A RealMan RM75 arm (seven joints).
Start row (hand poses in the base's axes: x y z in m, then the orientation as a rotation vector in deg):
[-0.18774, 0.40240, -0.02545, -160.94, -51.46, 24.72]
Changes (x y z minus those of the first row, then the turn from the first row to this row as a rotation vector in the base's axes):
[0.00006, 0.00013, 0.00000, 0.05, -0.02, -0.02]
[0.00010, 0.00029, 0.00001, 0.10, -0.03, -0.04]
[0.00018, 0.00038, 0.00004, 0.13, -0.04, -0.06]
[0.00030, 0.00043, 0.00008, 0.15, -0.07, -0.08]
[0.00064, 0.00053, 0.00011, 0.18, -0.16, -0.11]
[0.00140, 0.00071, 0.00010, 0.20, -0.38, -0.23]
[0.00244, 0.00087, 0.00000, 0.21, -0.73, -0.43]
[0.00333, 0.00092, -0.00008, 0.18, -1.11, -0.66]
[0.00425, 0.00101, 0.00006, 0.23, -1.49, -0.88]
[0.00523, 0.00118, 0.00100, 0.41, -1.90, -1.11]
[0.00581, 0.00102, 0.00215, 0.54, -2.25, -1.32]
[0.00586, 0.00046, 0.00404, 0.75, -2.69, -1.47]
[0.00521, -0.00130, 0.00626, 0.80, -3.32, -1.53]
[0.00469, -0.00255, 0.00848, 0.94, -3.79, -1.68]
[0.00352, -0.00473, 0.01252, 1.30, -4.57, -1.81]
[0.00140, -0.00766, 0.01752, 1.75, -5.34, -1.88]
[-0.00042, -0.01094, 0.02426, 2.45, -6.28, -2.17]
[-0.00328, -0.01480, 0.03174, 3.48, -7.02, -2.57]
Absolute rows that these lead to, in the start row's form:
[-0.18768, 0.40253, -0.02545, -160.91, -51.43, 24.66]
[-0.18764, 0.40269, -0.02544, -160.88, -51.40, 24.62]
[-0.18756, 0.40278, -0.02541, -160.86, -51.38, 24.58]
[-0.18744, 0.40283, -0.02537, -160.86, -51.35, 24.53]
[-0.18710, 0.40293, -0.02534, -160.89, -51.33, 24.38]
[-0.18634, 0.40311, -0.02535, -161.01, -51.20, 24.06]
[-0.18530, 0.40327, -0.02545, -161.23, -50.98, 23.54]
[-0.18441, 0.40332, -0.02553, -161.50, -50.72, 23.01]
[-0.18349, 0.40341, -0.02539, -161.70, -50.47, 22.43]
[-0.18251, 0.40358, -0.02445, -161.79, -50.22, 21.73]
[-0.18193, 0.40342, -0.02330, -161.89, -49.97, 21.15]
[-0.18188, 0.40286, -0.02141, -161.94, -49.83, 20.41]
[-0.18253, 0.40110, -0.01919, -162.19, -49.86, 19.50]
[-0.18305, 0.39985, -0.01697, -162.30, -49.73, 18.76]
[-0.18422, 0.39767, -0.01293, -162.34, -49.67, 17.47]
[-0.18634, 0.39474, -0.00793, -162.26, -49.70, 16.15]
[-0.18816, 0.39146, -0.00119, -162.07, -49.42, 14.44]
[-0.19102, 0.38760, 0.00629, -161.52, -48.93, 12.83]

